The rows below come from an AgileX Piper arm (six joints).
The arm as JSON. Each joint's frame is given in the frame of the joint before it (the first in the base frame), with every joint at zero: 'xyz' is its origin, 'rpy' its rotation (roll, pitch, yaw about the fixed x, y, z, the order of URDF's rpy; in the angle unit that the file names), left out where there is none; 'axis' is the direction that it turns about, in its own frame. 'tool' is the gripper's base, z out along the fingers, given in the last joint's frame.
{
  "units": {
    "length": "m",
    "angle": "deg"
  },
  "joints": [
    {
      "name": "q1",
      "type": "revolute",
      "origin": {
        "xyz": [
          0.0,
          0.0,
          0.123
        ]
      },
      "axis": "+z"
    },
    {
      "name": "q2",
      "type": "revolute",
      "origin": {
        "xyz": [
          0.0,
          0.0,
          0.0
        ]
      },
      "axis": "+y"
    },
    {
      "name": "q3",
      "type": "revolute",
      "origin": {
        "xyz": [
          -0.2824,
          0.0,
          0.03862
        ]
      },
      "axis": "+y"
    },
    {
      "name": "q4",
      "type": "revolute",
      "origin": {
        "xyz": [
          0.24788,
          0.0,
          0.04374
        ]
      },
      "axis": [
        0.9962,
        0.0,
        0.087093
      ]
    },
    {
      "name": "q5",
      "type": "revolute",
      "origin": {
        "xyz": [
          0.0,
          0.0,
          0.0
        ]
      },
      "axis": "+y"
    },
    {
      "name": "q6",
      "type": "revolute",
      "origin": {
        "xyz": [
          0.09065,
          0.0,
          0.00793
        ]
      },
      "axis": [
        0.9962,
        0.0,
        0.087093
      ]
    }
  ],
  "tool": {
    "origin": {
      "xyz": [
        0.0,
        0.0,
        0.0
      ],
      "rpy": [
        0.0,
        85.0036,
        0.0
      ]
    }
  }
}
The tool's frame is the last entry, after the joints.
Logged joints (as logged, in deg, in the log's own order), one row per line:
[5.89, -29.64, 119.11, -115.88, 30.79, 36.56]
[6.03, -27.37, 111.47, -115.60, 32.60, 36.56]
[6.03, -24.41, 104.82, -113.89, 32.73, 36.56]
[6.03, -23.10, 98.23, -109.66, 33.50, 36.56]
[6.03, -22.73, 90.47, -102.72, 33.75, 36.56]
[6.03, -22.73, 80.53, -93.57, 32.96, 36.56]
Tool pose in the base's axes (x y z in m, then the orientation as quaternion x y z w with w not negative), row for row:
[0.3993, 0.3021, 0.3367, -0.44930, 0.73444, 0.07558, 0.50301]
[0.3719, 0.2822, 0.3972, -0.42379, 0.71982, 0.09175, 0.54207]
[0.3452, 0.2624, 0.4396, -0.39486, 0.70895, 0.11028, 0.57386]
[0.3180, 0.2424, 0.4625, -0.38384, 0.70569, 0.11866, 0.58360]
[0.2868, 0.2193, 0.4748, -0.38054, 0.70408, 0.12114, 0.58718]
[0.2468, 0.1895, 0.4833, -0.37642, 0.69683, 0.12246, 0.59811]
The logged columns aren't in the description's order. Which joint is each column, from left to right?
Columns, left to right: q4, q6, q2, q3, q5, q1.
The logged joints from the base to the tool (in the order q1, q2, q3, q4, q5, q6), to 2 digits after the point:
[36.56, 119.11, -115.88, 5.89, 30.79, -29.64]
[36.56, 111.47, -115.60, 6.03, 32.60, -27.37]
[36.56, 104.82, -113.89, 6.03, 32.73, -24.41]
[36.56, 98.23, -109.66, 6.03, 33.50, -23.10]
[36.56, 90.47, -102.72, 6.03, 33.75, -22.73]
[36.56, 80.53, -93.57, 6.03, 32.96, -22.73]

